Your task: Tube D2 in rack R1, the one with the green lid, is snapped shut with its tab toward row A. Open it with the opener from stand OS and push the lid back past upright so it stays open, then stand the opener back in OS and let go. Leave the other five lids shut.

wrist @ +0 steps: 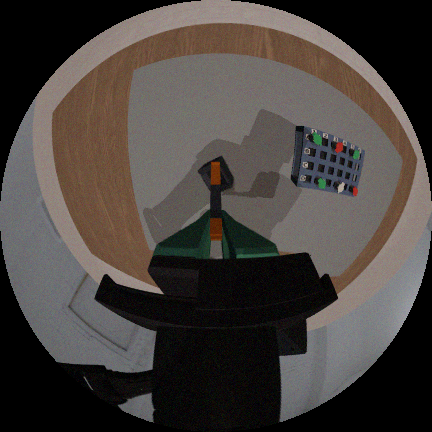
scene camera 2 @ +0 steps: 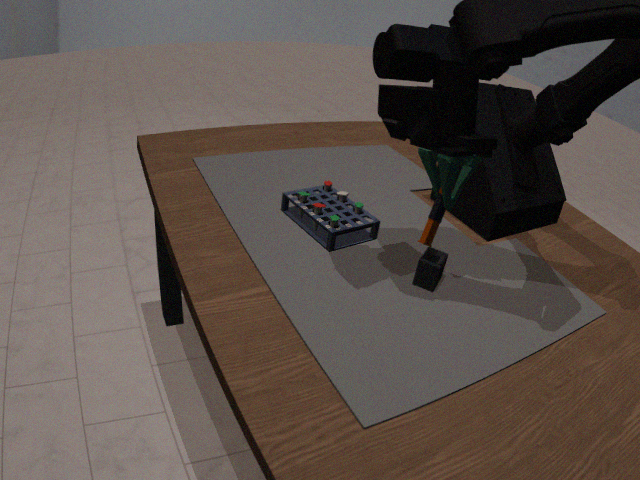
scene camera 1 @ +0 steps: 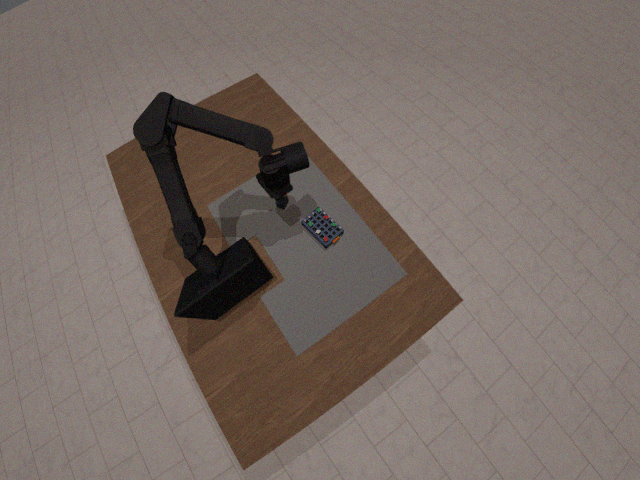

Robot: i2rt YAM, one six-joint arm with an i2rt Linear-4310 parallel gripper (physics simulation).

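Frame: origin at the arm's base, x left, y back, z up, level; millimetres.
Where they show: gripper, fingertip midpoint: (wrist: 215, 215) (scene camera 2: 445, 207) (scene camera 1: 277, 194); arm's base, origin of the base link: (scene camera 2: 516, 136) (scene camera 1: 213, 271).
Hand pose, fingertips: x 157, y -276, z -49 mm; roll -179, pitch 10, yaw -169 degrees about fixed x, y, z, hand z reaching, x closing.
Observation:
Things, the pixels of their centre, and the offset from my fingertips. Level surfaces: height alone.
- opener, body centre: (wrist: 215, 196) (scene camera 2: 436, 214) dx +4, dy -15, dz -8 mm
- Rack R1, body centre: (scene camera 2: 327, 210) (wrist: 335, 164) (scene camera 1: 323, 227) dx -153, dy -86, dz -81 mm
- Tube D2's green lid, body centre: (scene camera 2: 358, 206) (wrist: 320, 182) (scene camera 1: 310, 224) dx -127, dy -51, dz -63 mm
- white lid, body centre: (scene camera 2: 343, 193) (wrist: 340, 187) dx -165, dy -59, dz -61 mm
- grey mat, its level: dz -102 mm
- wooden table, its level: dz -105 mm
My gripper (scene camera 1: 280, 199) (scene camera 2: 442, 194) (wrist: 215, 215) is shut on the opener (scene camera 2: 428, 230) (wrist: 215, 201), a slim black bar with orange parts. The opener hangs down, its orange lower end just above the stand OS (scene camera 2: 429, 269) (wrist: 227, 175), a small black open-topped block, and apart from it. Rack R1 (scene camera 1: 326, 246) (scene camera 2: 330, 243) (wrist: 299, 156) is a blue grid block to one side. Tube D2's green lid (scene camera 1: 310, 223) (scene camera 2: 358, 206) (wrist: 321, 183) sits at the row D edge and looks low; its latch is too small to tell. In scene camera 1, the stand cannot be made out.
Two green lids and a red lid (scene camera 2: 318, 205) (wrist: 339, 147) are along row A. A white lid (scene camera 2: 342, 194) (wrist: 341, 187) and another red lid (scene camera 2: 327, 183) (wrist: 355, 191) share D2's row. The grey mat (scene camera 1: 330, 310) (scene camera 2: 361, 361) lies on the wooden table (scene camera 1: 248, 413).

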